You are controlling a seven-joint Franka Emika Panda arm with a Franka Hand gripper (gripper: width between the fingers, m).
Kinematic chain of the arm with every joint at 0, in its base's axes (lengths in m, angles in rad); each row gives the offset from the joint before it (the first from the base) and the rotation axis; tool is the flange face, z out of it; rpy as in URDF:
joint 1: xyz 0 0 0.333 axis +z
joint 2: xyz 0 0 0 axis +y
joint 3: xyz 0 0 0.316 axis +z
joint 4: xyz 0.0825 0 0 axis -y
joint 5: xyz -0.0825 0 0.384 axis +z
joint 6: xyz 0 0 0 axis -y
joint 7: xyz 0.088 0 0 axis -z
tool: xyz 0 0 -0.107 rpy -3.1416 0 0
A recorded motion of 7 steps. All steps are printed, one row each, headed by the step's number.
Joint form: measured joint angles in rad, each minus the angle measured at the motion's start. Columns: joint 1, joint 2, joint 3, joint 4, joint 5, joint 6, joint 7.
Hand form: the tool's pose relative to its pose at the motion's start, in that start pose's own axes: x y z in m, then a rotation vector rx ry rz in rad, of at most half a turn. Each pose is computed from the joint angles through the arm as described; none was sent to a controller.
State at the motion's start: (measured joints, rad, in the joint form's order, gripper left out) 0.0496 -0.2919 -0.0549 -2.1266 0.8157 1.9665 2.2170
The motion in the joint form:
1: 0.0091 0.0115 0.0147 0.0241 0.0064 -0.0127 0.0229
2: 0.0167 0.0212 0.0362 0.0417 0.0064 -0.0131 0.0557
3: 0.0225 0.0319 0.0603 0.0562 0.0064 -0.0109 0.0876
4: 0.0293 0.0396 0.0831 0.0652 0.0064 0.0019 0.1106
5: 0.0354 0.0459 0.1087 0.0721 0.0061 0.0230 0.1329
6: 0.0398 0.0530 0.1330 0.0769 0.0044 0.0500 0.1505
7: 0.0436 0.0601 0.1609 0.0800 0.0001 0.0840 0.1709
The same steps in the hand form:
1: -0.0104 0.0094 0.0059 -0.0187 0.0078 -0.0004
2: -0.0196 0.0194 0.0142 -0.0275 0.0192 0.0059
3: -0.0277 0.0292 0.0241 -0.0357 0.0323 0.0134
4: -0.0345 0.0385 0.0336 -0.0373 0.0393 0.0138
5: -0.0412 0.0484 0.0433 -0.0338 0.0421 0.0123
6: -0.0469 0.0563 0.0525 -0.0254 0.0415 0.0094
7: -0.0525 0.0649 0.0627 -0.0124 0.0396 0.0067

